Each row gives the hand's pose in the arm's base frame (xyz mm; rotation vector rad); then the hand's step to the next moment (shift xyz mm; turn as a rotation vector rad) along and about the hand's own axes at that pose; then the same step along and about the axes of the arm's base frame.
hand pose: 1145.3 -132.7 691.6 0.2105 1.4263 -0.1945
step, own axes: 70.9 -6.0 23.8 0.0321 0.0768 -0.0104
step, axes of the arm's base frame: 30.7 -12.5 -67.3 0.0142 0.0766 -0.0310
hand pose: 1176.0 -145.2 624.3 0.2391 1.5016 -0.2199
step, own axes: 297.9 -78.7 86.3 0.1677 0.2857 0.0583
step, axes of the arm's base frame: 76.9 -99.2 -294.3 0.1482 0.2571 -0.1584
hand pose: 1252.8 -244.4 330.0 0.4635 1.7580 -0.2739
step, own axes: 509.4 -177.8 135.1 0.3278 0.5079 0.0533
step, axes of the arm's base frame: -55.4 -133.6 -537.1 0.2140 0.4831 -0.2985
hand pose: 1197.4 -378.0 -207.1 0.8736 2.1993 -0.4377
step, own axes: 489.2 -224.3 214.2 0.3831 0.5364 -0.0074
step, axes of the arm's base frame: -300.9 -51.0 -492.3 0.1754 0.5610 -0.2985
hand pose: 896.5 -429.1 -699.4 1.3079 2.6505 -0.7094
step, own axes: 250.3 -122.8 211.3 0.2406 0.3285 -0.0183
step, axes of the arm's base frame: -274.9 22.3 -215.1 0.1052 0.3541 -0.1723
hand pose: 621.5 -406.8 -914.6 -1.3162 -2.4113 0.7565
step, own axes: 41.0 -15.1 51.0 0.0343 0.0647 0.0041
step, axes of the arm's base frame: -57.2 12.2 -33.0 0.0241 0.0564 -0.0403
